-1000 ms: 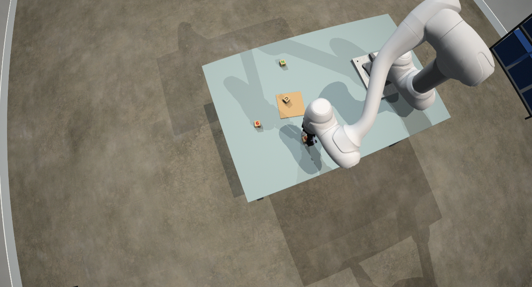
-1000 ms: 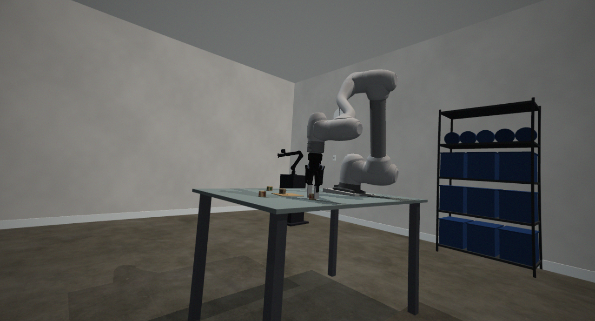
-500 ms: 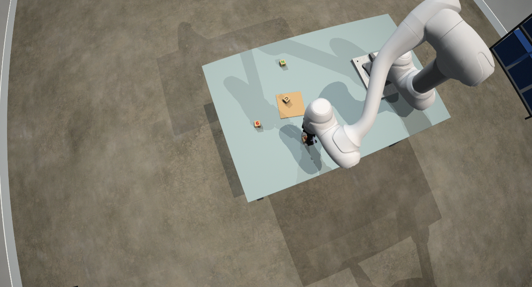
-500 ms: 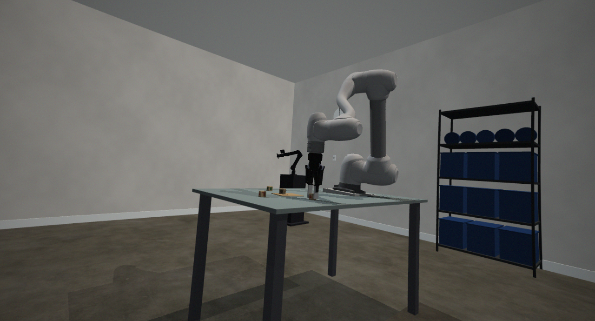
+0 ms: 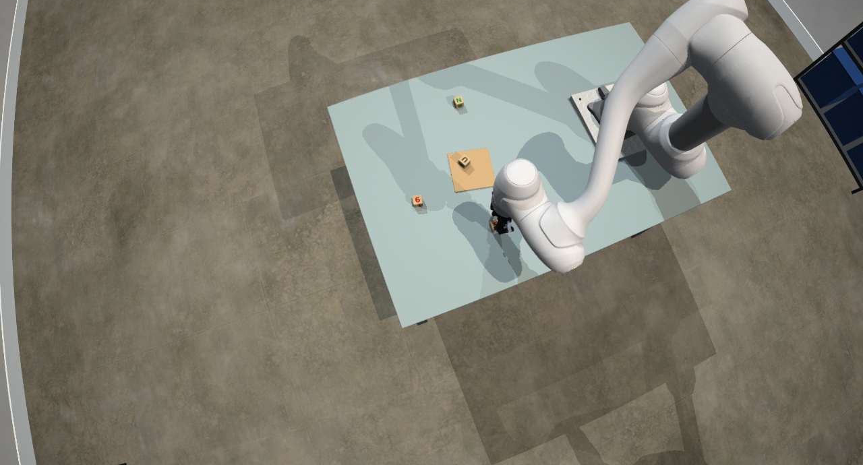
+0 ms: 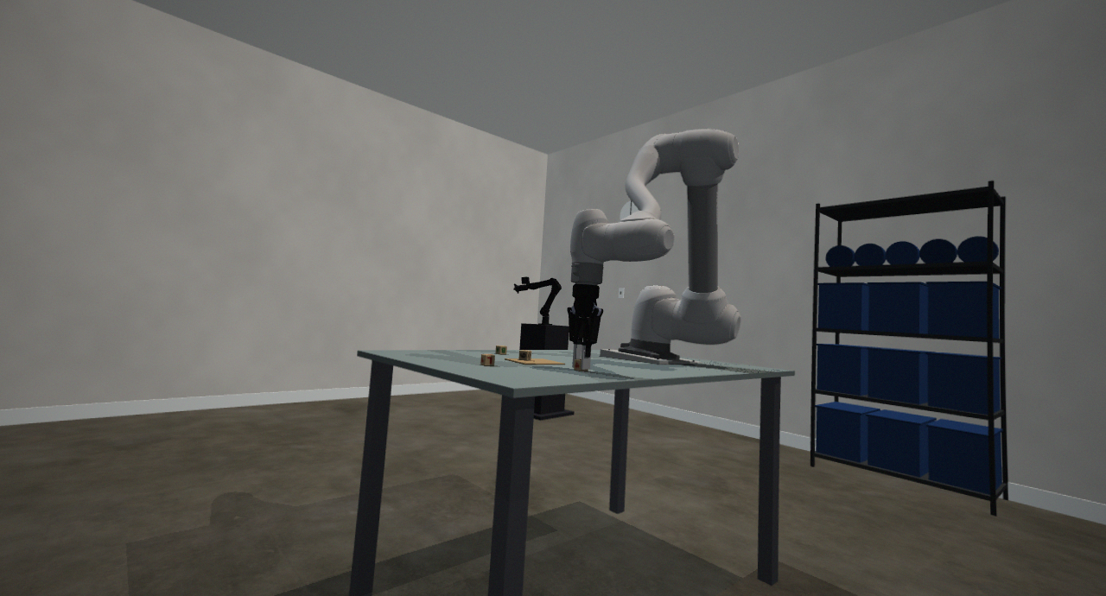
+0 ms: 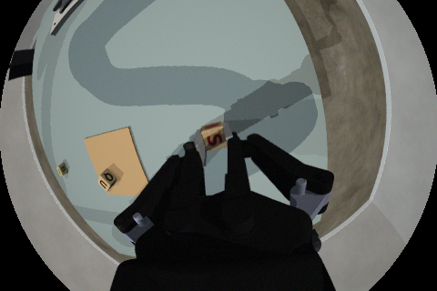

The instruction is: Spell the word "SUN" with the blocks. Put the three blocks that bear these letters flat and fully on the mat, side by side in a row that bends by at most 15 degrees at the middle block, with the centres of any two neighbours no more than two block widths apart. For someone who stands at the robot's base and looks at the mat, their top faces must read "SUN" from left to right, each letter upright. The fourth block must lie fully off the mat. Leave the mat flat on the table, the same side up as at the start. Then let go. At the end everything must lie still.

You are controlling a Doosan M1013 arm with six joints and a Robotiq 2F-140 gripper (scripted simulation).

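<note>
My gripper is now 21 cm to the left of the mat, 4 cm above it and 2 cm past it. Also, from my hand: S block: 2 cm below; N block: 46 cm to the right, 10 cm behind, 2 cm below; 6 block: 19 cm ahead, 18 cm to the right, 2 cm below.
</note>
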